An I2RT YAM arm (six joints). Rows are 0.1 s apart.
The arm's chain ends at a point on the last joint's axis. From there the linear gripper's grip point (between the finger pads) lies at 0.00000 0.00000 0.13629 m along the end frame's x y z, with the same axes.
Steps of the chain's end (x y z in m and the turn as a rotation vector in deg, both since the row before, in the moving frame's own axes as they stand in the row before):
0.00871 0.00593 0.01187 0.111 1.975 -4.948
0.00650 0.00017 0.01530 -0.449 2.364 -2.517
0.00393 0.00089 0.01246 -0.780 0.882 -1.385
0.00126 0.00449 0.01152 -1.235 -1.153 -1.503
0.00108 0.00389 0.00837 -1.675 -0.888 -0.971
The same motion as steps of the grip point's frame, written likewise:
0.01339 0.00546 0.01179 0.111 1.975 -4.948
0.01214 0.00111 0.01518 -0.449 2.364 -2.517
0.00605 0.00272 0.01243 -0.780 0.882 -1.385
-0.00144 0.00746 0.01146 -1.235 -1.153 -1.503
-0.00100 0.00789 0.00830 -1.675 -0.888 -0.971

